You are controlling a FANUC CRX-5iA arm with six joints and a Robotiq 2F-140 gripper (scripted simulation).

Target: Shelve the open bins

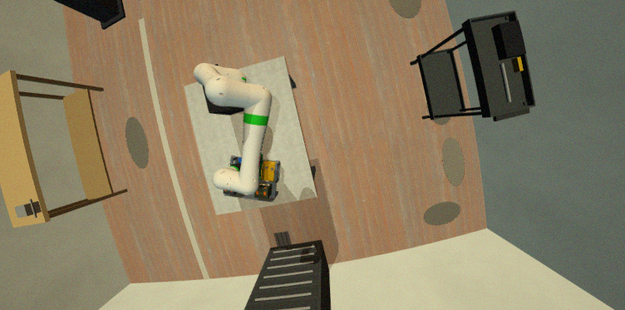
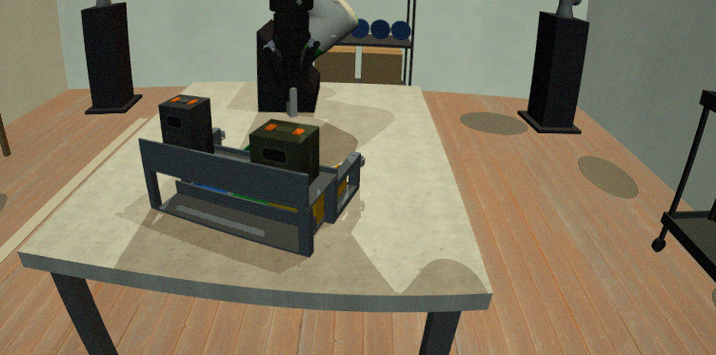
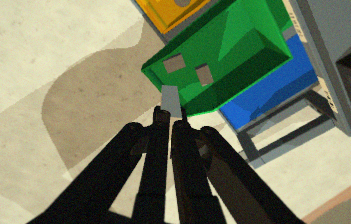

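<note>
My gripper is now 13 cm above the green bin, 5 cm to the left of it and 4 cm short of it. The rest, counted from my hand: yellow bin 14 cm ahead, 13 cm below, 4 cm to the left.
</note>
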